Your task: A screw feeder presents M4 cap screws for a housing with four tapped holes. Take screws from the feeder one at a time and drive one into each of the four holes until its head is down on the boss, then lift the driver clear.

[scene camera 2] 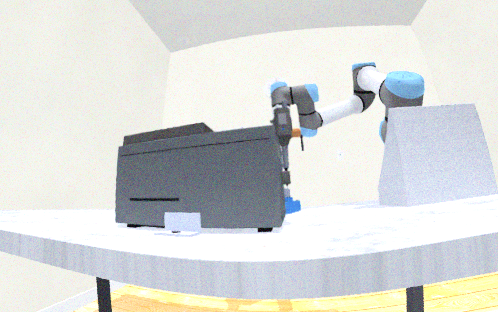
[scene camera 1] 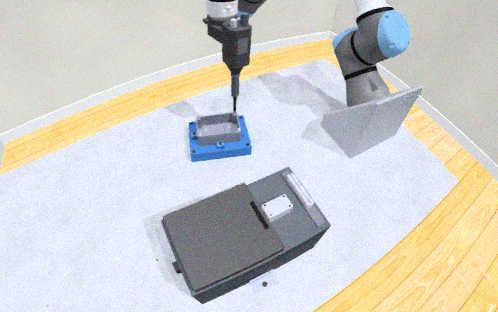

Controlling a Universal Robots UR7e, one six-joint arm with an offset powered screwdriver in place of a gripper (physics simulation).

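The grey open-topped housing (scene camera 1: pixel 218 135) sits in a blue fixture (scene camera 1: pixel 220 151) (scene camera 2: pixel 293 205) on the table, with a boss at each inner corner. My gripper, the powered screwdriver (scene camera 1: pixel 234 111) (scene camera 2: pixel 287 186), points straight down with its thin bit at the far right corner of the housing. Whether a screw is at the bit tip is too small to tell, and so are the screw heads in the bosses. The dark grey screw feeder (scene camera 1: pixel 225 235) (scene camera 2: pixel 200 175) stands nearer the camera; a white block (scene camera 1: pixel 277 206) with small holes lies on its top.
A light grey slanted panel (scene camera 1: pixel 372 122) (scene camera 2: pixel 445 155) stands to the right, in front of the arm's base. The arm (scene camera 1: pixel 362 45) (scene camera 2: pixel 342 110) reaches over from the right. A small clear plate (scene camera 2: pixel 182 221) stands at the feeder's front foot. Wooden floor (scene camera 1: pixel 460 225) surrounds the table.
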